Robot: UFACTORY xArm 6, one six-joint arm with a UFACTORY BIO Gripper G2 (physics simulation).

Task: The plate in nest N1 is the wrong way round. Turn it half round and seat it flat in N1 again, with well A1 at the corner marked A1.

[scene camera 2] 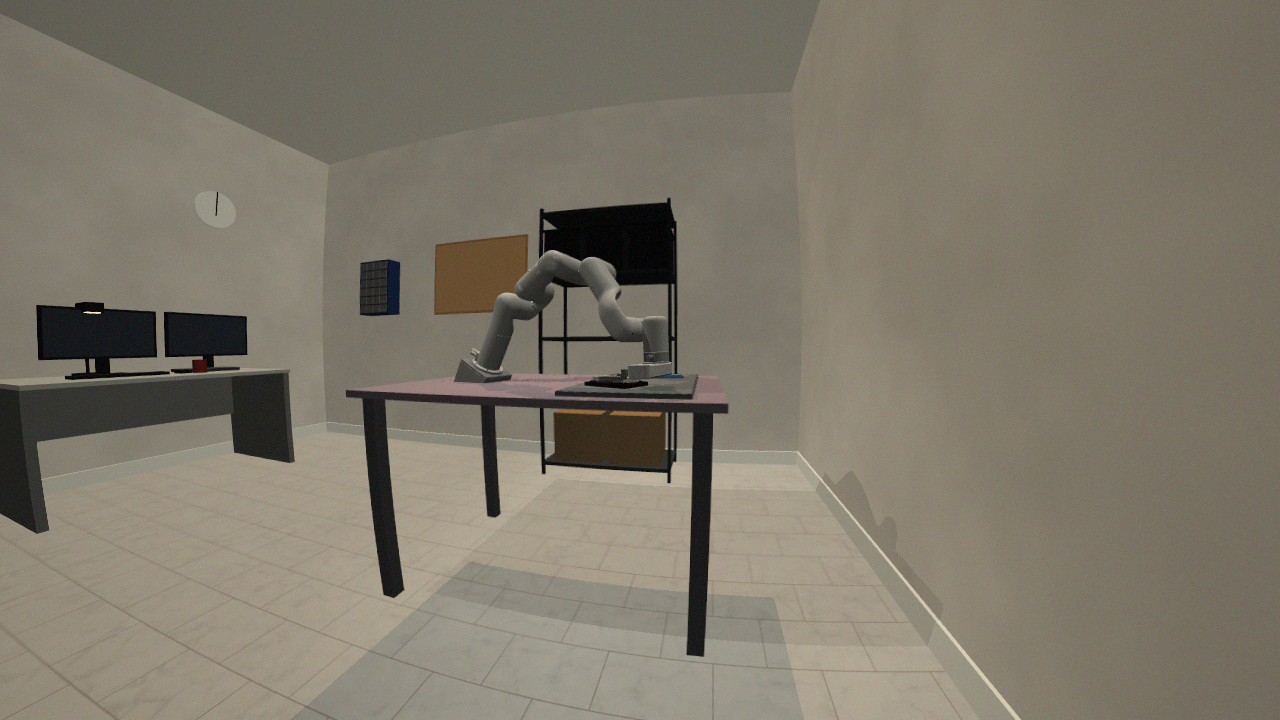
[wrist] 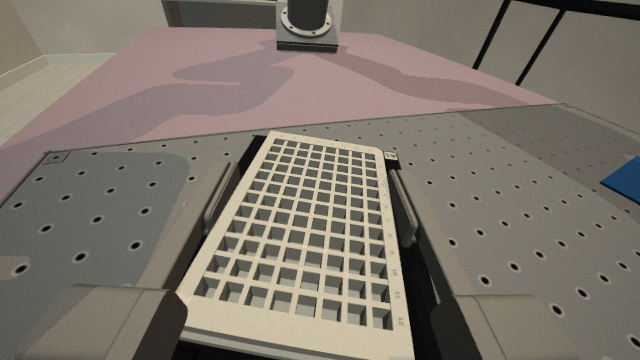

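My gripper is shut on the long sides of a pale plate with a grid of square wells. The plate's printed numbers run down its right edge in the wrist view, with 12 at the near end. Its far right corner lies beside the nest's A1 label, which the plate edge partly crowds. The black nest N1 shows under and around the plate. The plate is very low over or in the nest; I cannot tell whether it is fully flat.
The grey perforated board carries the nest on the pink table. A blue item lies at the right in the wrist view. The arm's base stands at the table's far end in that view.
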